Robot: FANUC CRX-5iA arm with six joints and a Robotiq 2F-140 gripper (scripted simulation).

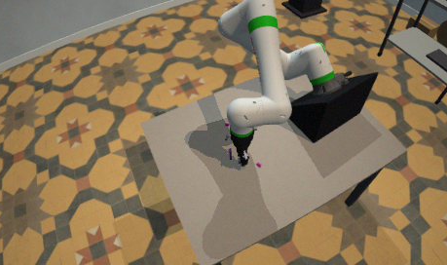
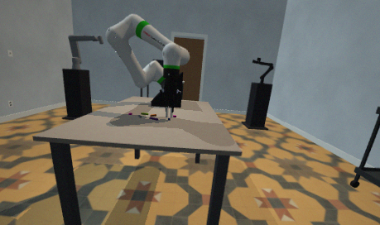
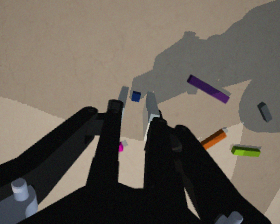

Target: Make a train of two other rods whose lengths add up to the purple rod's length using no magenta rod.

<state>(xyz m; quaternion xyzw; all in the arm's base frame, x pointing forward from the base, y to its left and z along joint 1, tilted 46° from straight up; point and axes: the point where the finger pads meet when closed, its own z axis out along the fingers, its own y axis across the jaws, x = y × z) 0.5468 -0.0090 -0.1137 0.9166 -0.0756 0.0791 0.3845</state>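
Right now the blue rod is 50 mm below my hand. Also, from my hand: grey rod: 190 mm to the right, 50 mm below, 20 mm behind; orange rod: 110 mm to the right, 60 mm behind, 50 mm below; purple rod: 90 mm to the right, 50 mm below, 10 mm ahead.
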